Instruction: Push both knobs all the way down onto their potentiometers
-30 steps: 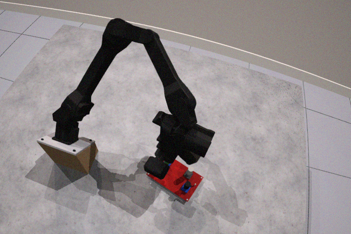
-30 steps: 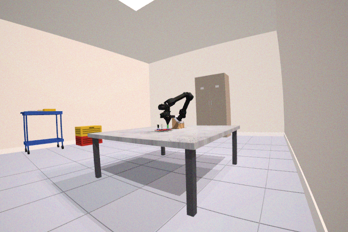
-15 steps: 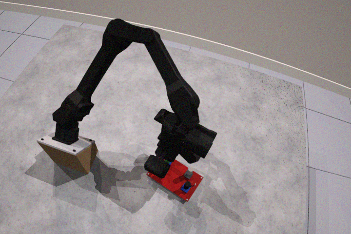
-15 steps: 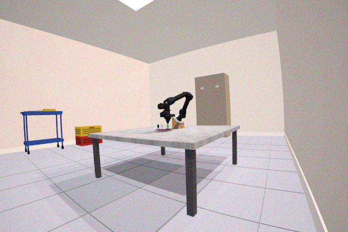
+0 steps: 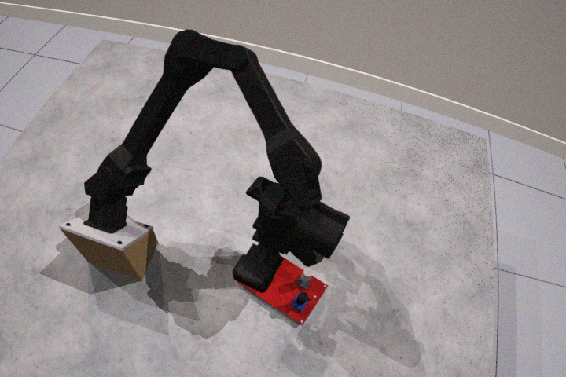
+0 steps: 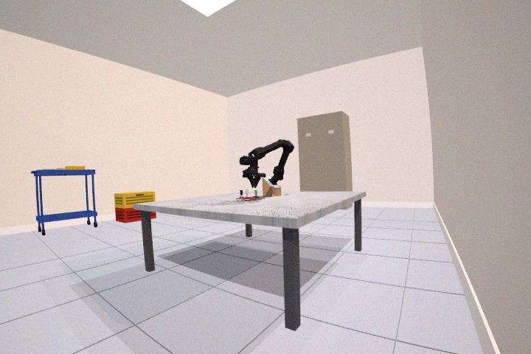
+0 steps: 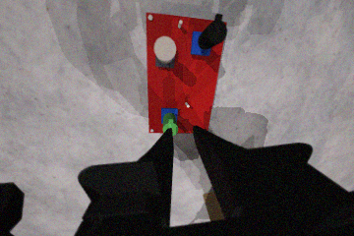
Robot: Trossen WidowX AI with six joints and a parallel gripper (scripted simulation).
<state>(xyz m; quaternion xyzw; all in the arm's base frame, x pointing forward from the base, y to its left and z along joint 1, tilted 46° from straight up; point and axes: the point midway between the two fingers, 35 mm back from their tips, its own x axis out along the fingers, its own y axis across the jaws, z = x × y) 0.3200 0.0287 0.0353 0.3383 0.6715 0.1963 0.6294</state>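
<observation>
The green knob is 3 cm below my gripper tip and 1 cm to the left of it. The rest, counted from my gripper tip: black knob (8 cm ahead, 5 cm to the right, 3 cm below).
</observation>
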